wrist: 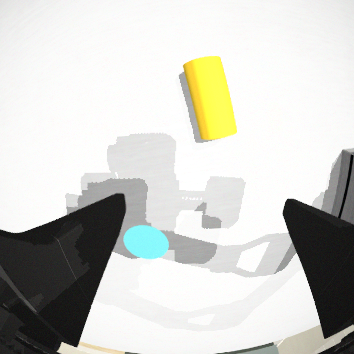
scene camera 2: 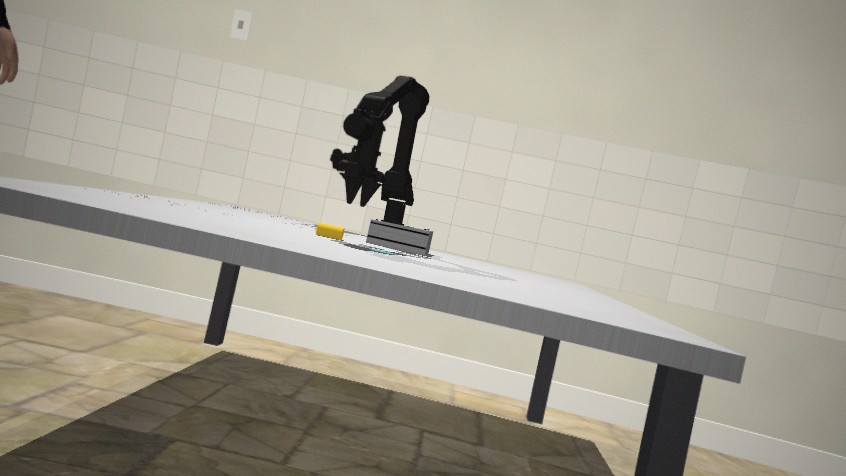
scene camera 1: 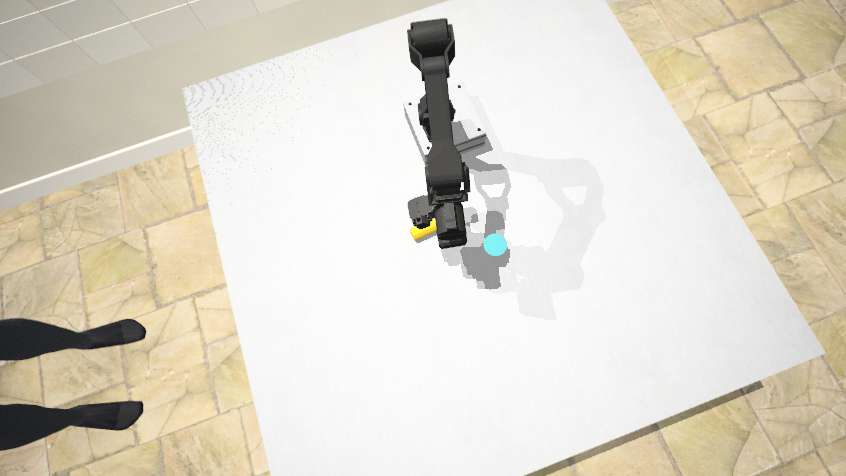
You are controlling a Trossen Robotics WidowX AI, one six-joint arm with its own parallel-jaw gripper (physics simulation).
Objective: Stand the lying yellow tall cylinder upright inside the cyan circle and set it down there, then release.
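Frame: origin at the arm's base, x ahead, y left, z up, level; metres.
Seen in the pictures: gripper, fingertip midpoint: (wrist: 208, 204) (scene camera 2: 355, 205); arm's base, link origin: (scene camera 2: 392, 223).
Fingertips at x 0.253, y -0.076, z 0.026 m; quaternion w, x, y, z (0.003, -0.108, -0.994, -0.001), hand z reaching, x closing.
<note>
Offsets run from my fingertips to a thing's top centre. "pt": to the spot under its first point. Level surfaces: height alone.
The yellow cylinder {dx -0.020, dy -0.053, dz -0.064 m} (scene camera 1: 421, 232) (scene camera 2: 329, 230) (wrist: 211, 98) lies on its side on the table; the arm hides part of it in scene camera 1. The flat cyan circle {pt dx +0.082, dy +0.104, dz -0.095 m} (scene camera 1: 495, 244) (scene camera 2: 383, 252) (wrist: 146, 242) is on the table, apart from the cylinder; it appears as a thin sliver in scene camera 2. My gripper (scene camera 2: 356, 204) (wrist: 208, 204) is open and empty, pointing down above the table. In the wrist view the cylinder lies beyond the fingertips, and the circle shows beside the left finger. The arm hides the fingertips in scene camera 1.
The arm's grey base (scene camera 2: 399, 235) stands on the white table {dz -0.096 m} (scene camera 1: 354, 355) behind the cylinder and circle; its edge shows at the right of the wrist view. Arm shadows fall around the circle. A person's legs (scene camera 1: 112, 334) show beyond the table's left edge.
</note>
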